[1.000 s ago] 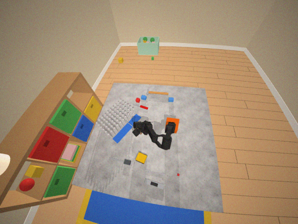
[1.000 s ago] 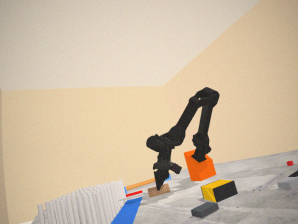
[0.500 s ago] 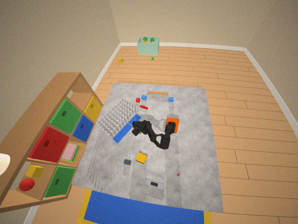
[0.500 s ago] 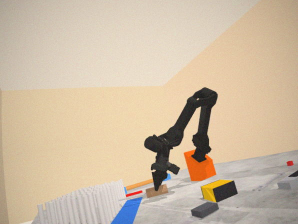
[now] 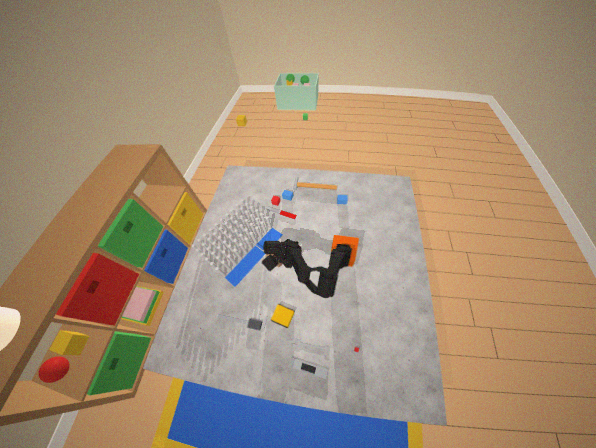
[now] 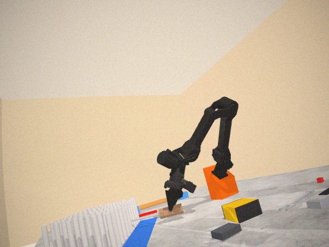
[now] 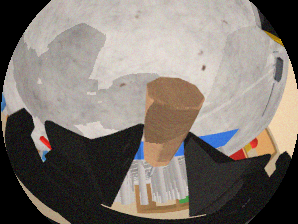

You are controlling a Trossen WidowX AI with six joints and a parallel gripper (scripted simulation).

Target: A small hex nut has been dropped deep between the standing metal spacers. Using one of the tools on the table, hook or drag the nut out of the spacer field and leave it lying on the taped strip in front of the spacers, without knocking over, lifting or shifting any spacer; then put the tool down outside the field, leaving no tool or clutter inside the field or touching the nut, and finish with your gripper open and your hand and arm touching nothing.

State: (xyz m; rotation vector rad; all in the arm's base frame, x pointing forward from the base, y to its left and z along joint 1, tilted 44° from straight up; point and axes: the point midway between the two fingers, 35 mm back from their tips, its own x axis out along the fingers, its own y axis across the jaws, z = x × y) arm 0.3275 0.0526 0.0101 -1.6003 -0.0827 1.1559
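Now: the blue taped strip 120 mm ahead of my gripper tip, 30 mm to the right of it and 40 mm below it. From my gripper tip the other things lie so: hook tool (90 mm ahead, 60 mm to the right, 10 mm below); then red cube (60 mm ahead, 390 mm to the right, 20 mm below); then red bar (30 mm ahead, 320 mm to the right, 30 mm below).
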